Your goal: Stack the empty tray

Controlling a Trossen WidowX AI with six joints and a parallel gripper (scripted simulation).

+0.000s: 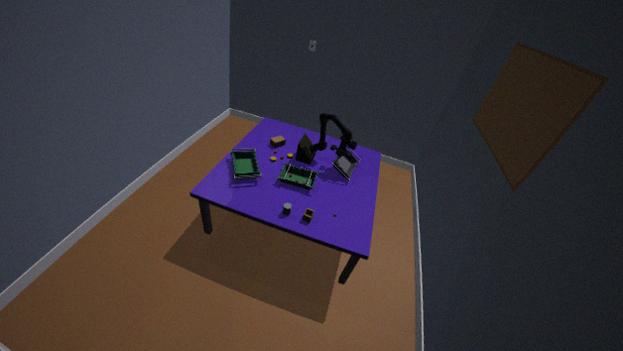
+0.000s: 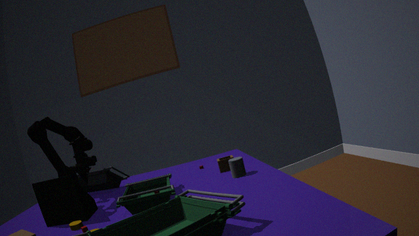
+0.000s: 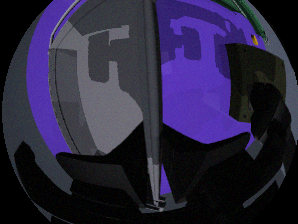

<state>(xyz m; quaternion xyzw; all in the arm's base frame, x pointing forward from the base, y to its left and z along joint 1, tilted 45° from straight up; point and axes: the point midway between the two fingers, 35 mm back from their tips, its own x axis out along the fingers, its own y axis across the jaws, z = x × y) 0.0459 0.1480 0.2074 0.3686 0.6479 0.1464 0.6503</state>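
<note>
My gripper tip is 20 mm short of the grey tray, 80 mm to the right of it and 10 mm above it. Also, from my gripper tip: tan block: 120 mm behind, 570 mm to the right, 50 mm below; then red block: 590 mm ahead, 30 mm to the left, 70 mm below.
</note>
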